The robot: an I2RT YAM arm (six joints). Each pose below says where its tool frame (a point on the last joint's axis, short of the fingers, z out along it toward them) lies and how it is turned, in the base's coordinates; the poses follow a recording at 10 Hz.
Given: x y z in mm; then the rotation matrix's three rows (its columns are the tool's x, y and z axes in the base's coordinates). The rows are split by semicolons.
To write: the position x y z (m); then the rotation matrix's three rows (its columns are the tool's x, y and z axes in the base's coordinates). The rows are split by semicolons. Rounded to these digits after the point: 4 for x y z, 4 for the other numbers.
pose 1, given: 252.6, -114.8, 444.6; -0.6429, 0.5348, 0.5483; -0.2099, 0.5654, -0.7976; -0.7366, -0.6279, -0.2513
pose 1, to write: 0.2526, -0.1148, 0.4446; -0.6429, 0.5348, 0.5483; -0.2099, 0.5654, -0.7976; -0.7366, -0.6279, -0.2513
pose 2, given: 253.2, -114.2, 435.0; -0.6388, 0.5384, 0.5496; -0.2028, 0.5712, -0.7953; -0.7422, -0.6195, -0.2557
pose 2, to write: 0.2532, -0.1142, 0.4350; -0.6388, 0.5384, 0.5496; -0.2028, 0.5712, -0.7953; -0.7422, -0.6195, -0.2557
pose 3, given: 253.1, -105.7, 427.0; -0.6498, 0.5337, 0.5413; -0.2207, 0.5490, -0.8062; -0.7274, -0.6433, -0.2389
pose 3, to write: 0.2531, -0.1057, 0.4270; -0.6498, 0.5337, 0.5413; -0.2207, 0.5490, -0.8062; -0.7274, -0.6433, -0.2389
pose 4, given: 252.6, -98.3, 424.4; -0.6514, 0.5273, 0.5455; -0.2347, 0.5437, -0.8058; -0.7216, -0.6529, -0.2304
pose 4, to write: 0.2526, -0.0983, 0.4244; -0.6514, 0.5273, 0.5455; -0.2347, 0.5437, -0.8058; -0.7216, -0.6529, -0.2304
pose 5, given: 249.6, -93.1, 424.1; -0.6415, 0.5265, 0.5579; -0.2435, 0.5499, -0.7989; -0.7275, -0.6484, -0.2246
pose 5, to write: 0.2496, -0.0931, 0.4241; -0.6415, 0.5265, 0.5579; -0.2435, 0.5499, -0.7989; -0.7275, -0.6484, -0.2246
